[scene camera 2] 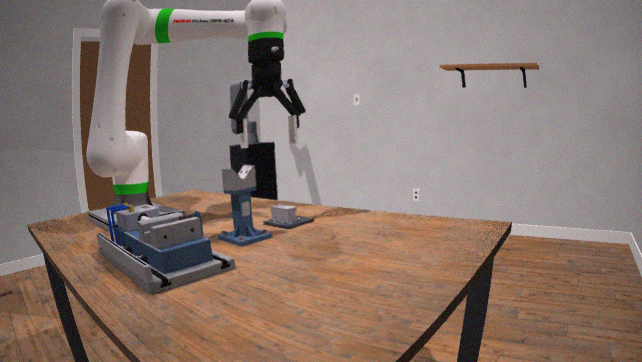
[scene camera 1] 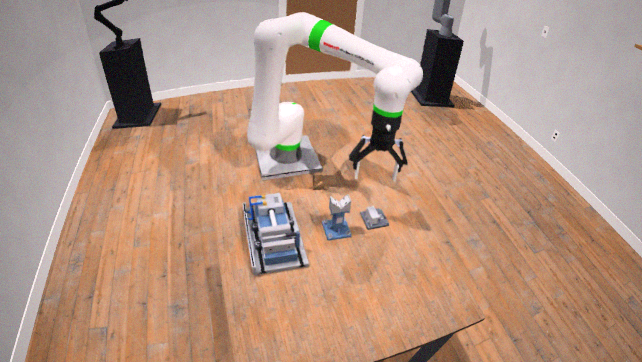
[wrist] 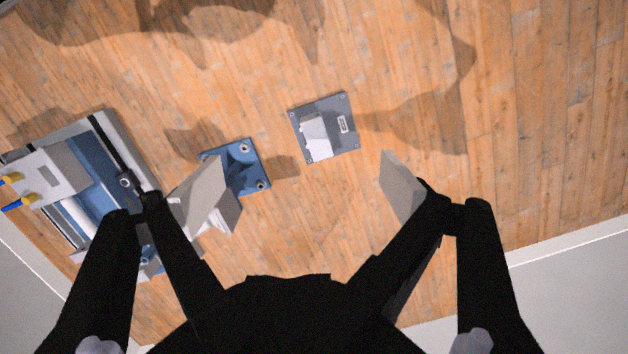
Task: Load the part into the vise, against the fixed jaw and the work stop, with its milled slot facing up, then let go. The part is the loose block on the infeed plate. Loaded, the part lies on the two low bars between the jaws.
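Places are measured from the arm's base along level axes (x ahead, y left, z up), in centimetres.
Pixels of known places: gripper, fingertip midpoint: (scene camera 2: 269, 145) (scene camera 1: 375, 177) (wrist: 301, 169); arm's base at its link origin: (scene camera 1: 285, 154).
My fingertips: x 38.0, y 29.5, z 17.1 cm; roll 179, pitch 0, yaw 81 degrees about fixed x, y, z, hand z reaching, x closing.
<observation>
For each thing: its middle in the pictures, then the offset to it from my fingertips.
- part at the middle of its body: (wrist: 316, 136) (scene camera 2: 283, 213) (scene camera 1: 372, 215) dx +2.4, dy +1.2, dz -17.0 cm
- dark infeed plate at the middle of its body: (wrist: 324, 129) (scene camera 2: 288, 221) (scene camera 1: 374, 218) dx +2.2, dy +2.5, dz -19.2 cm
- vise at the middle of its body: (scene camera 2: 154, 238) (wrist: 100, 219) (scene camera 1: 272, 228) dx +8.2, dy -36.4, dz -14.6 cm
The part (scene camera 1: 374, 214) (scene camera 2: 283, 214) (wrist: 318, 137), a small light-grey block, lies on the dark infeed plate (scene camera 1: 382, 224) (scene camera 2: 304, 220) (wrist: 330, 105). I cannot make out its milled slot. My gripper (scene camera 1: 376, 179) (scene camera 2: 269, 145) (wrist: 301, 169) is open and empty, pointing down, high above the table and the part. The vise (scene camera 1: 280, 257) (scene camera 2: 175, 255) (wrist: 107, 192) is blue and grey, at the left. Its front jaw (scene camera 1: 280, 245) (scene camera 2: 172, 232) has two holes. The low bars and the work stop are not clear; my left finger hides part of the vise in the wrist view.
A blue stand (scene camera 1: 338, 227) (scene camera 2: 242, 210) (wrist: 250, 160) with a grey V-shaped top (scene camera 1: 339, 205) (scene camera 2: 238, 181) stands between vise and infeed plate, rising well above the plate. My finger partly covers its top in the wrist view. The robot's base plate (scene camera 1: 267, 165) is behind the vise.
</observation>
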